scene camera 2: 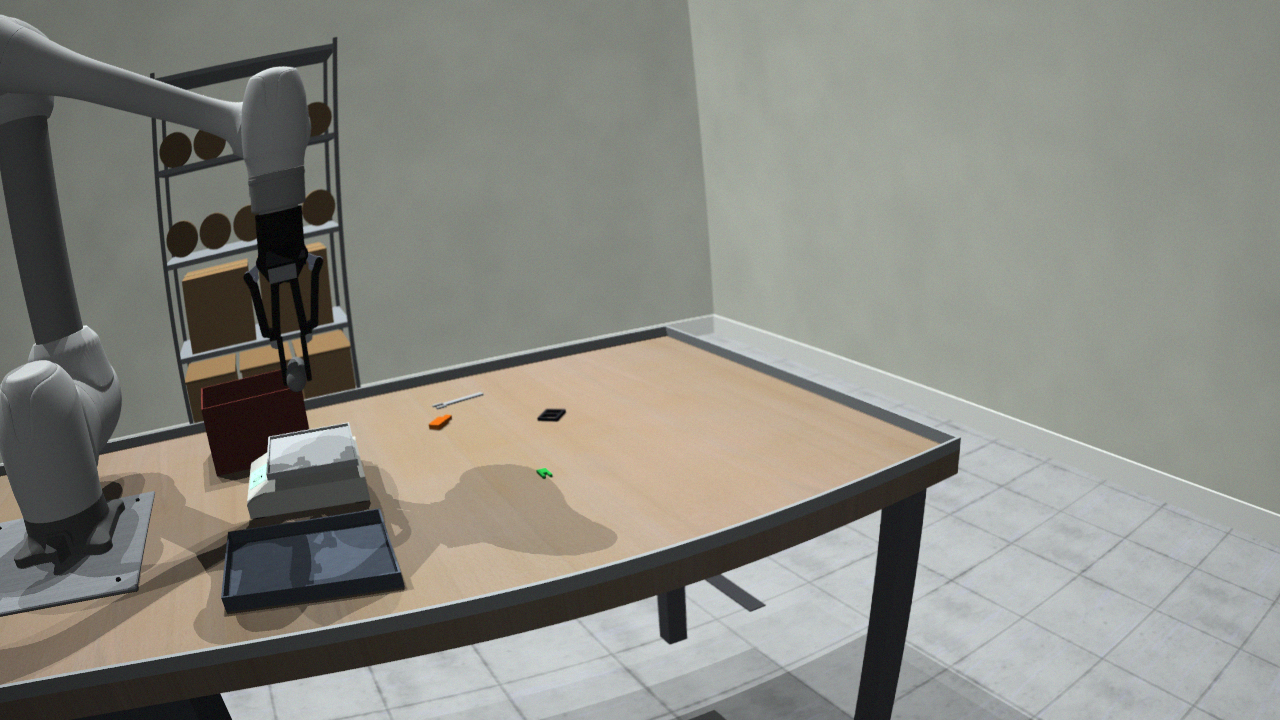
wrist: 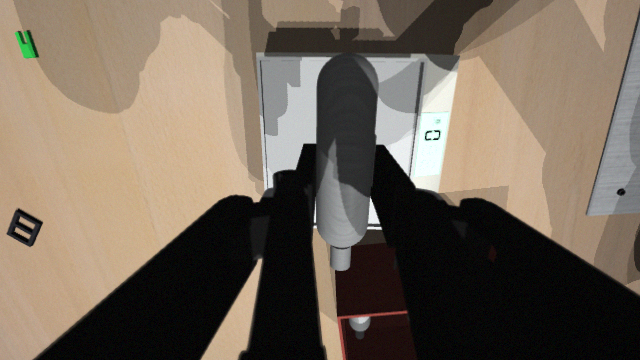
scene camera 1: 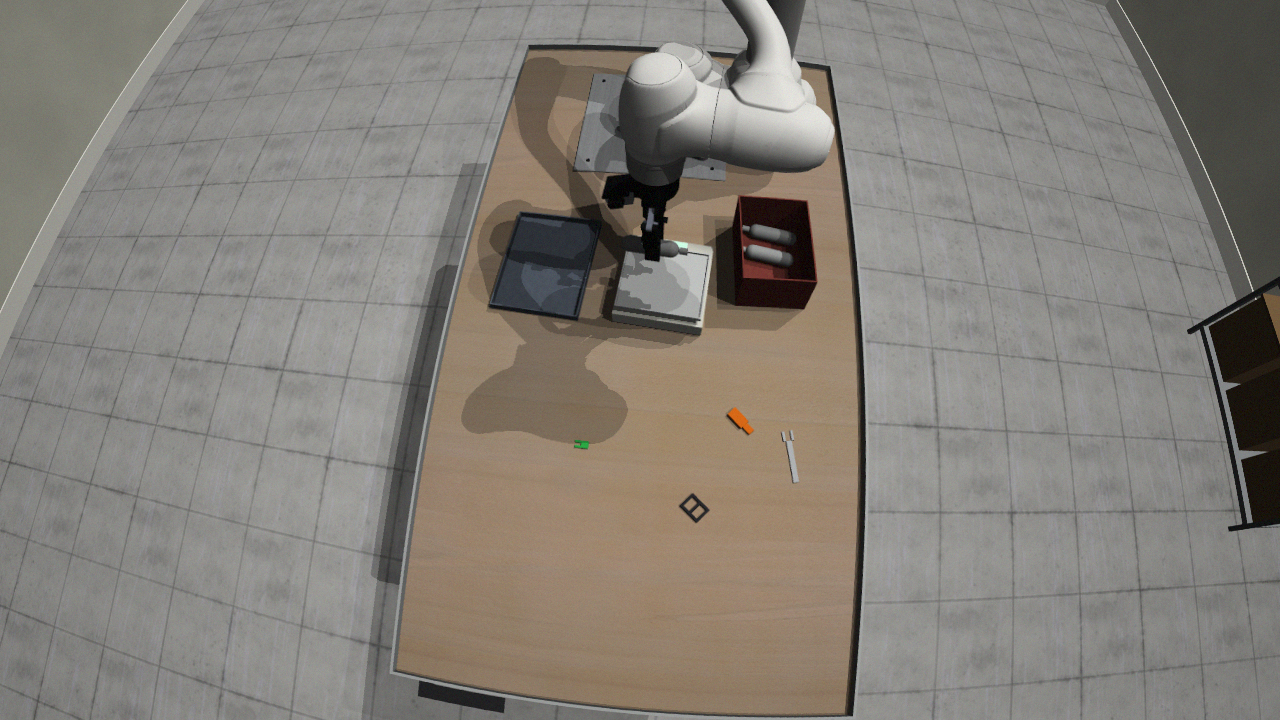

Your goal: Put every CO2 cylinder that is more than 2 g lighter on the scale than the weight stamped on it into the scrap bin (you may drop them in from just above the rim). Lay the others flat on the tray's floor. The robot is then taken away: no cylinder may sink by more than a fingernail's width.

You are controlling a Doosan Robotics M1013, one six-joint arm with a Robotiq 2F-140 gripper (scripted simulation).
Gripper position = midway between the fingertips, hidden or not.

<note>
In view: the gripper (scene camera 2: pixel 297 380), a dark tray (scene camera 2: pixel 308 552) and a grey CO2 cylinder (wrist: pixel 347 85).
The dark tray is seen too in scene camera 1 (scene camera 1: pixel 545 270). The gripper also shows in the wrist view (wrist: pixel 342 165) and in scene camera 1 (scene camera 1: pixel 654 250). The wrist view does not show the dark tray: it is out of frame.
</note>
